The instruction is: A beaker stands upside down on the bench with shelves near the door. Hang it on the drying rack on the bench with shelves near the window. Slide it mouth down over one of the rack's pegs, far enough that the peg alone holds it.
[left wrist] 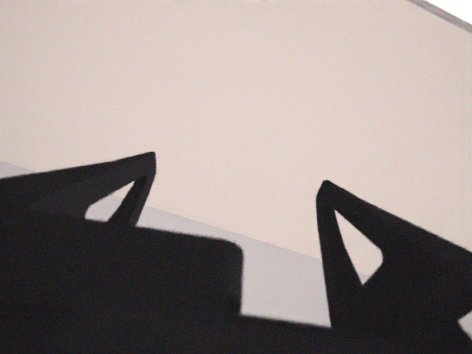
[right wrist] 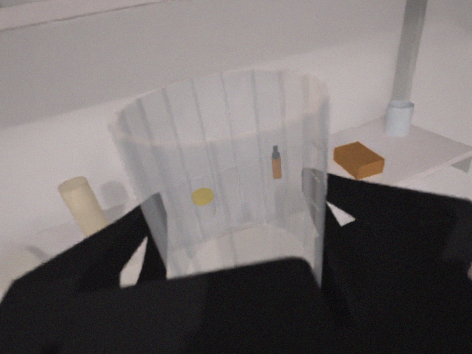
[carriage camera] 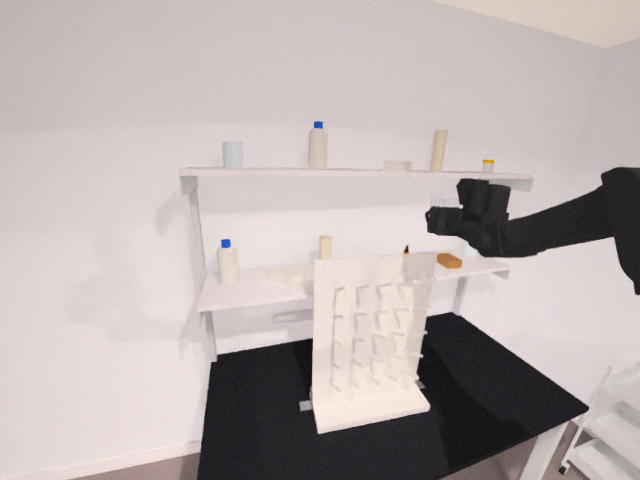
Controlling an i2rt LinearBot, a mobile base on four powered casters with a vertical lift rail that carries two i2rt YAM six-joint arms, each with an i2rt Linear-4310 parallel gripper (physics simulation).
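Places are measured from the left arm's base along level axes (x ahead, y left, z up), in metres.
Pixels of known places: left gripper, fingertip midpoint: point(left wrist: 238, 175); right gripper, fingertip midpoint: point(right wrist: 233, 191) point(carriage camera: 438, 214).
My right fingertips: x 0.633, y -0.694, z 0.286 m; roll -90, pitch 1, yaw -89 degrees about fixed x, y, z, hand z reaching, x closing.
Observation:
Behind a point stands the place of what it marks.
A clear beaker point(carriage camera: 443, 200) {z 0.333, x 0.582, y -0.676 m} point(right wrist: 227, 120) {z 0.318, x 0.645, y -0.697 m} is held between the fingers of my right gripper point(carriage camera: 438, 220) {z 0.286, x 0.633, y -0.694 m} point(right wrist: 233, 191) {z 0.286, x 0.633, y -0.694 m}. I cannot tell for certain which end is its mouth. In the carriage view the gripper and beaker are above and to the right of the white drying rack point(carriage camera: 323, 335) {z -0.184, x 0.720, y -0.387 m}, apart from it. The rack stands upright on the black bench top, with rows of pegs on its face; the visible pegs bear no beaker. My left gripper point(left wrist: 238, 175) {z 0.439, x 0.029, y 0.007 m} is open and empty, against the ceiling and wall.
The black bench point(carriage camera: 258, 413) {z -0.523, x 0.676, y -0.141 m} carries the rack. Behind it are an upper shelf point(carriage camera: 279, 172) {z 0.384, x 0.782, y -0.232 m} and a lower shelf point(carriage camera: 248, 289) {z -0.065, x 0.835, y -0.092 m} with bottles, cylinders and boxes. An orange box point(carriage camera: 448, 260) {z -0.026, x 1.087, y -1.002 m} point(right wrist: 358, 160) {z -0.025, x 1.102, y -1.011 m} lies on the lower shelf. A white cart point(carriage camera: 610, 431) {z -0.889, x 0.837, y -1.934 m} stands at the lower right.

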